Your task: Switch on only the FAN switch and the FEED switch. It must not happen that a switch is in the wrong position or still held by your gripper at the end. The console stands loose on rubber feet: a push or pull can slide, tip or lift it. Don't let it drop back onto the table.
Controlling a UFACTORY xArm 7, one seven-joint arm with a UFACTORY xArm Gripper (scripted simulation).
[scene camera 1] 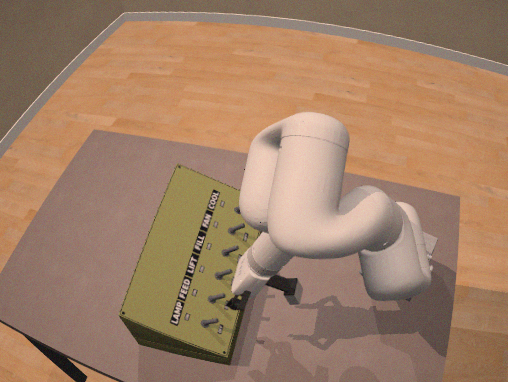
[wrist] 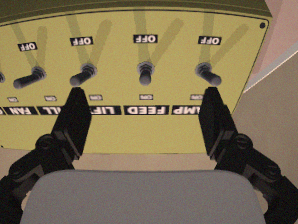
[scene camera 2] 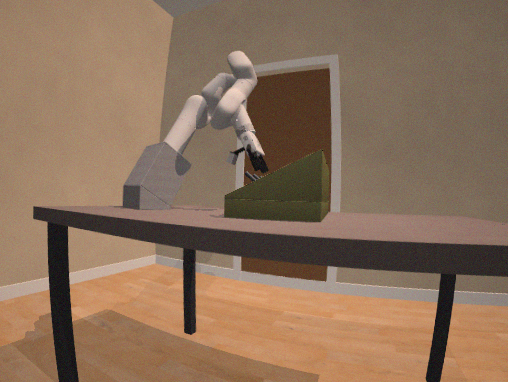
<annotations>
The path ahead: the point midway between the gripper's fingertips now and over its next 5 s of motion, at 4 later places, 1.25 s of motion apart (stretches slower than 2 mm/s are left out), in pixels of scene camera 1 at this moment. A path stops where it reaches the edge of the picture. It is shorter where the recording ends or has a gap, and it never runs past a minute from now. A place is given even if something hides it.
The gripper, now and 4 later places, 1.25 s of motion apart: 236, 290; 243, 266; 249, 242; 254, 222; 259, 205
</annotations>
